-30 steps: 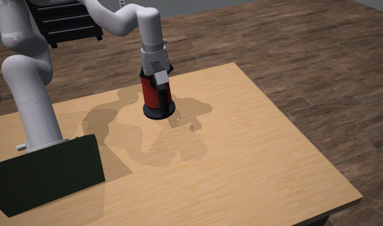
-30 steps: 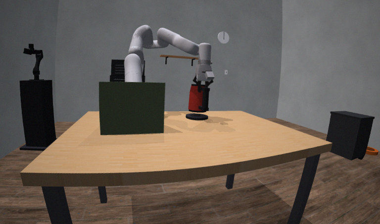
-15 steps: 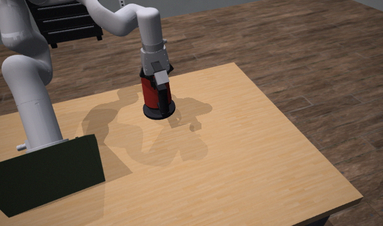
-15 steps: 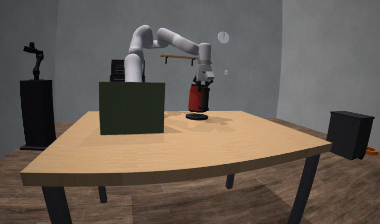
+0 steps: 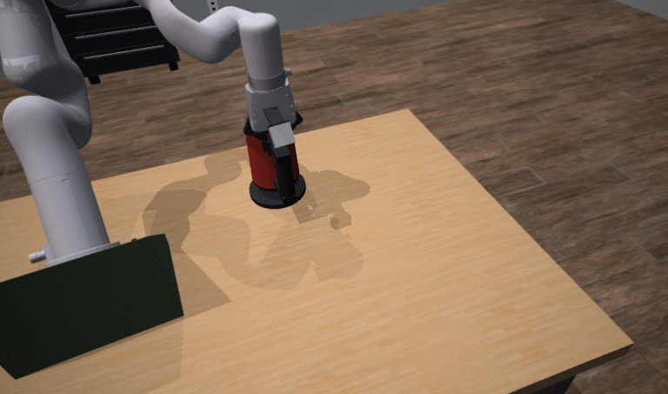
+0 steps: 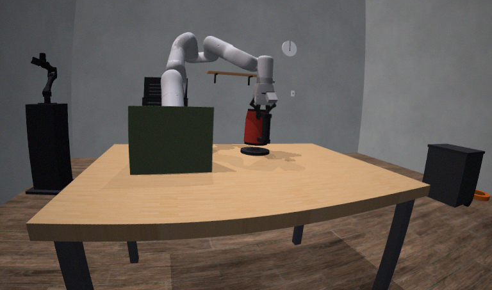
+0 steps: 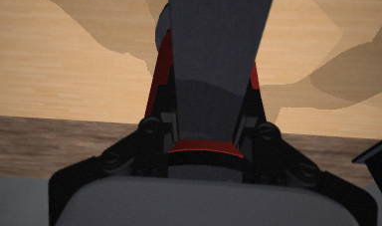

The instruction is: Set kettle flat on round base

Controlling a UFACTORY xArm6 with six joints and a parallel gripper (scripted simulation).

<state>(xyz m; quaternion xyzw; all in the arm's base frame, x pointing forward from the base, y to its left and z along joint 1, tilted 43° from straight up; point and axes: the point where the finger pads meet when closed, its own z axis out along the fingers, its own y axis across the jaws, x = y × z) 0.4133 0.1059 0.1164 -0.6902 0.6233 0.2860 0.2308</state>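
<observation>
Now: the red kettle 50 mm below my hand and 30 mm to the left of it. Round my hand: round black base: 190 mm below, 70 mm to the left.
</observation>
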